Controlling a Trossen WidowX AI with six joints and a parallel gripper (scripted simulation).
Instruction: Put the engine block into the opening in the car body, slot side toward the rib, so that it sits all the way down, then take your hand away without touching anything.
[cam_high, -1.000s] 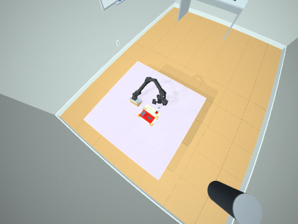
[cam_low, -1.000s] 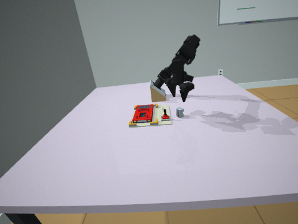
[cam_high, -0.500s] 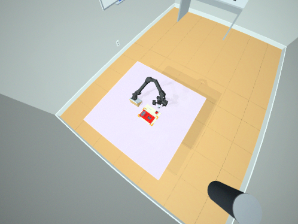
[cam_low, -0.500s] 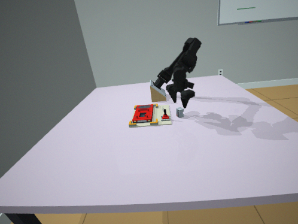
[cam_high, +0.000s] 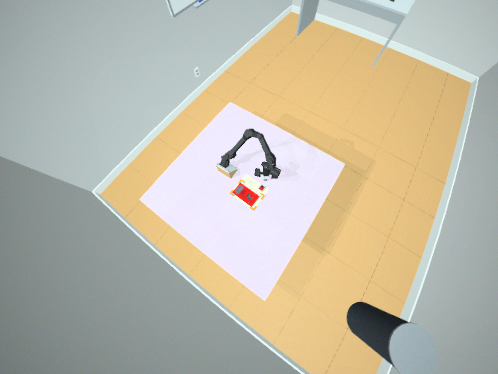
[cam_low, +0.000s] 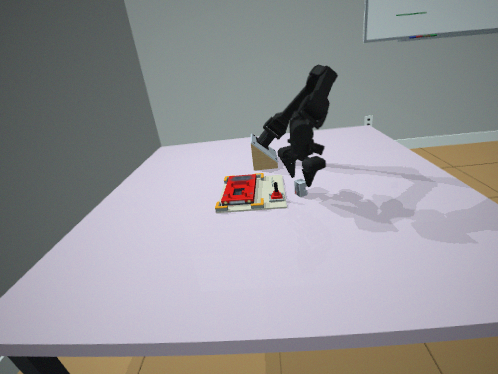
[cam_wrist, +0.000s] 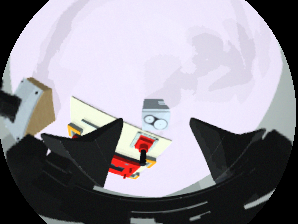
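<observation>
The engine block is 20 mm below my gripper tip. The rest, counted from my gripper tip: cream base plate: 60 mm behind, 180 mm to the right, 40 mm below; then black upright stick: 10 mm ahead, 80 mm to the right, 10 mm below.
</observation>
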